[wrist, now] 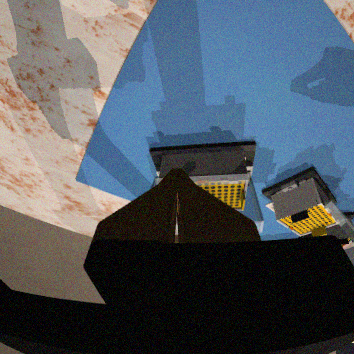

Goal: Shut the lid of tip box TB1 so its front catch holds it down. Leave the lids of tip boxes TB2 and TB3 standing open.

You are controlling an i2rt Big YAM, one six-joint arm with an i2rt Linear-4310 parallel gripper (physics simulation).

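Frame: origin at the arm's base, x right, y back, z down, level; metres.
Seen in the pictures: gripper, fingertip midpoint: (176, 176).
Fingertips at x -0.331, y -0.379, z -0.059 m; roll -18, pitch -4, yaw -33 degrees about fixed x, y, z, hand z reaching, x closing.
Note:
A point is followed by its place in that frame.
A tip box with a yellow perforated rack (227, 194) is at the centre, partly hidden behind my gripper. Its dark grey lid (210, 161) {x -0.232, y -0.300, z 0.059 m} stands open on the far side. My gripper (176, 176) {x -0.331, y -0.379, z -0.059 m} is shut and empty; its tips overlap the lower part of that lid in this view, and I cannot tell whether they touch it. A second tip box with a yellow rack (312, 220) {x 0.014, y -0.319, z 0.030 m} is to the right, and its grey lid (295, 194) {x -0.055, y -0.328, z 0.059 m} stands open. Part of a third box shows at the right edge. No box label is readable, so I cannot tell which is TB1.
The boxes stand on a blue mat (225, 65) {x -0.299, y -0.409, z 0.087 m}, with a rust-speckled pale surface (30, 160) {x -0.486, y -0.072, z 0.090 m} to the left. A clear panel (256, 212) {x -0.230, y -0.361, z -0.044 m} shows beside the central box. Shadows of the arm and boxes fall on the mat.

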